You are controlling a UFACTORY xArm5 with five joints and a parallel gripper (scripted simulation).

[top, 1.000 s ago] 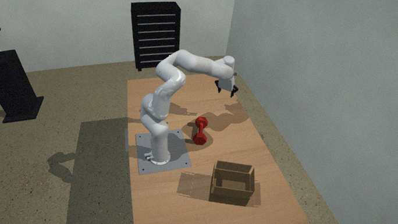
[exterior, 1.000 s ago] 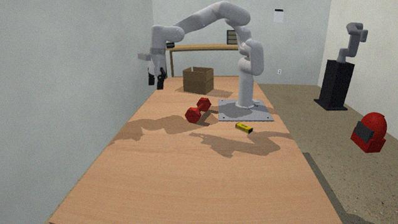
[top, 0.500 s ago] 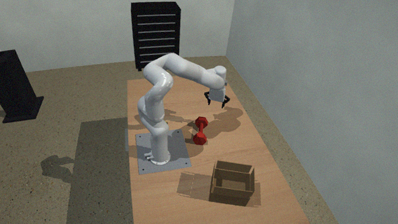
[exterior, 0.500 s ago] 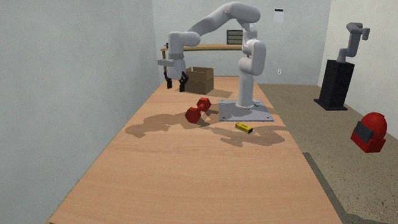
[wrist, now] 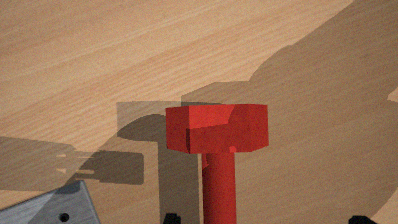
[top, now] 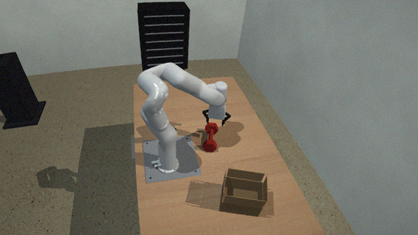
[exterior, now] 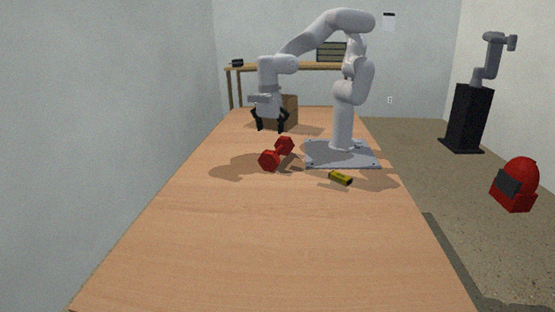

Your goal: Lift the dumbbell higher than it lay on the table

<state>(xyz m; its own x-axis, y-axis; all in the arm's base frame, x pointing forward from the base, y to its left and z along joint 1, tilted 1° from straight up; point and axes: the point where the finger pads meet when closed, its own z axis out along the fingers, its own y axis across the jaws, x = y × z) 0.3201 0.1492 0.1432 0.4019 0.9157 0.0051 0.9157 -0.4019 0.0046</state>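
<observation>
Right now the red dumbbell is 2 cm behind my hand, 1 cm to the right of it and 11 cm below it.
</observation>
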